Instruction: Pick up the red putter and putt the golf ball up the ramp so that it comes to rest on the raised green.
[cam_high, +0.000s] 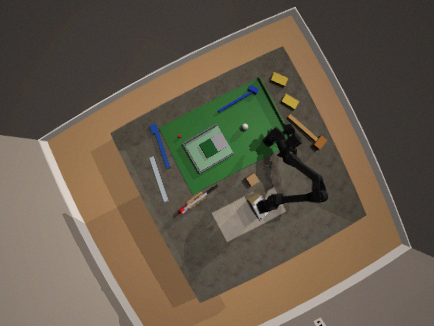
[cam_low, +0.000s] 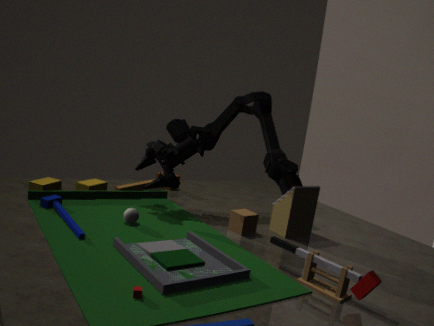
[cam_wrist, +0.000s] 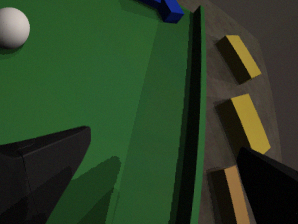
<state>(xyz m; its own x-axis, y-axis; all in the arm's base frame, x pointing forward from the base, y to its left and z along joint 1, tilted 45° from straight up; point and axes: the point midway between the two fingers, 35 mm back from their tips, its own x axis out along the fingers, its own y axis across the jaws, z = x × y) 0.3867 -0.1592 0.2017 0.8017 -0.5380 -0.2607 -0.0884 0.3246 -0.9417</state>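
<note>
The white golf ball is 70 mm ahead of my gripper tip, 160 mm to the left of it and 70 mm below it. The rest, counted from my gripper tip: green mat (70 mm ahead, 280 mm to the left, 90 mm below); then tan block (250 mm behind, 240 mm to the left, 60 mm below); then blue putter (250 mm ahead, 130 mm to the left, 80 mm below).
</note>
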